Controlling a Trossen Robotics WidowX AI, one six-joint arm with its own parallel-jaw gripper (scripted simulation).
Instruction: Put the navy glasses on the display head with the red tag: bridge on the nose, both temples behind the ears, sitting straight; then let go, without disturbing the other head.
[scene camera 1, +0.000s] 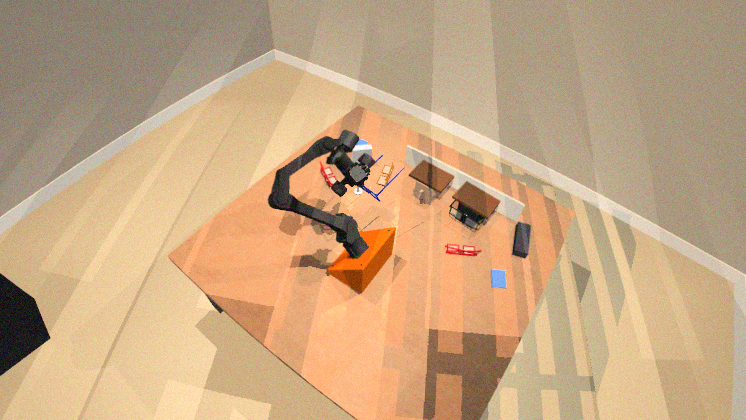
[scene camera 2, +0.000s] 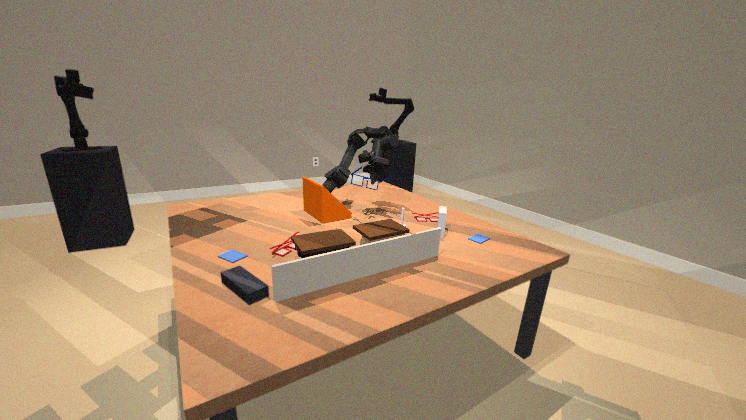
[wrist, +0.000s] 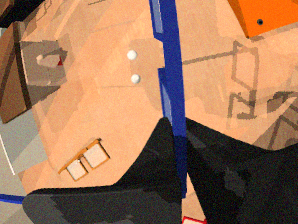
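My gripper (scene camera 1: 363, 187) and (wrist: 170, 124) is in sight. I can also see a dark case (scene camera 2: 250, 289), though in the wrist view the dark case is out of frame. And there's a white wall (scene camera 2: 293, 278) and (scene camera 1: 510, 207).
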